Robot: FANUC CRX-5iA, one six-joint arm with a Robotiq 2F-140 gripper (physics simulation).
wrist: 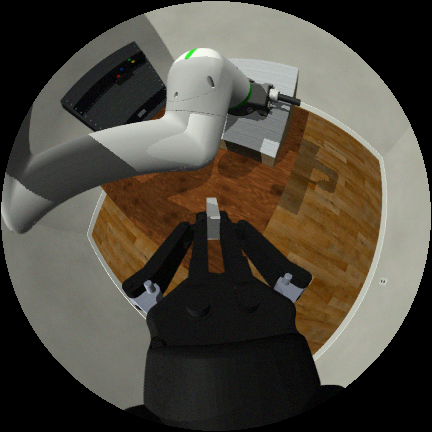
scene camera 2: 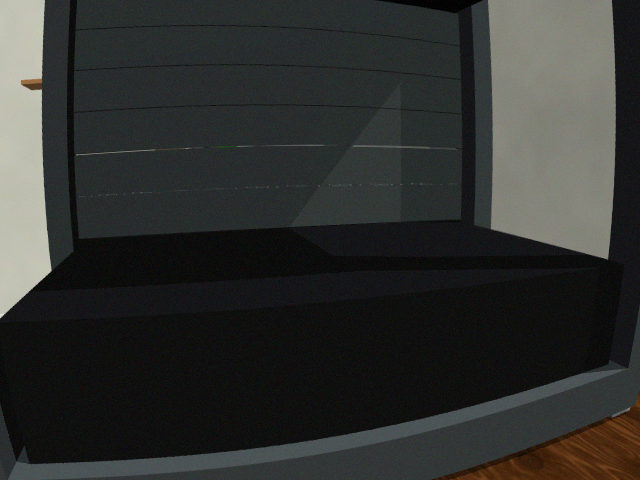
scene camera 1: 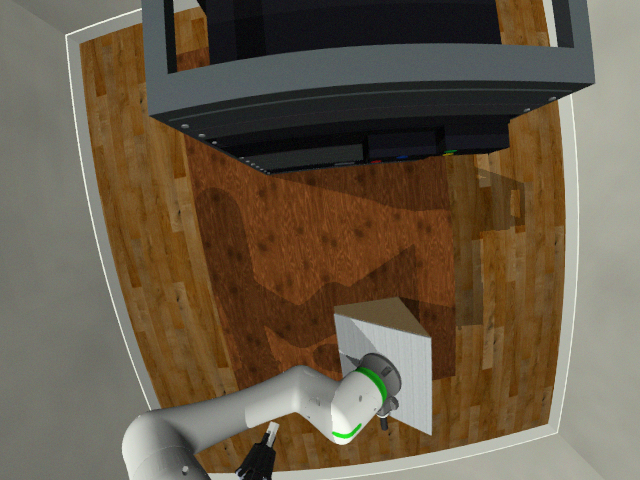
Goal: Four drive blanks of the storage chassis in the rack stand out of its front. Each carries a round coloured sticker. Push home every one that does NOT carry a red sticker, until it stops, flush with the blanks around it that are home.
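Places are measured from the arm's base along level axes (x ahead, y left, z up), in millimetres.
Where they show: gripper, between the fingertips: [wrist: 210, 206] [scene camera 1: 275, 422]; arm's base, origin of its link: [wrist: 239, 95] [scene camera 1: 380, 374].
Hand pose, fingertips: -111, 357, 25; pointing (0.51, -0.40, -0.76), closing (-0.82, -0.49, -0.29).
Things, the pixels of their top centre, and the offset from my fingertips, as dx, dy, dz. "*": a spot on its surface instead. Level surfaces: height alone.
- red sticker, centre of its top: [scene camera 1: 377, 160] [wrist: 117, 74] +706, -373, +223
- blue sticker, centre of its top: [scene camera 1: 403, 156] [wrist: 120, 67] +704, -410, +252
- green sticker, a spot on its surface: [scene camera 1: 451, 151] [wrist: 128, 58] * +697, -477, +275
- yellow sticker, a spot on its surface: [scene camera 1: 448, 153] [wrist: 131, 60] * +698, -484, +252
- reddish-brown mat, height of its surface: dz -208
The rack [scene camera 1: 361, 64] [scene camera 2: 59, 129] holds the dark storage chassis [scene camera 2: 310, 361]. Its front shows small and dark in the wrist view, with a red sticker [wrist: 118, 76] [scene camera 1: 376, 161], a blue sticker [wrist: 121, 69] [scene camera 1: 402, 157], a green sticker [wrist: 129, 60] [scene camera 1: 451, 151] and a yellow sticker [wrist: 133, 62] [scene camera 1: 448, 153]. The blanks' edges are too dark and small to tell how far each stands out. Scene camera 2 looks from behind, so the blanks' fronts are hidden there. My gripper [scene camera 1: 272, 427] [wrist: 210, 206] is shut and empty, far from the rack, beyond the pedestal side of the room.
A pale pedestal block [scene camera 1: 413, 372] [wrist: 245, 137] bears the arm's base. The white arm [scene camera 1: 222, 418] [wrist: 145, 145] bends left from it and crosses the wrist view between gripper and rack. A reddish-brown mat [scene camera 1: 310, 222] lies between pedestal and rack.
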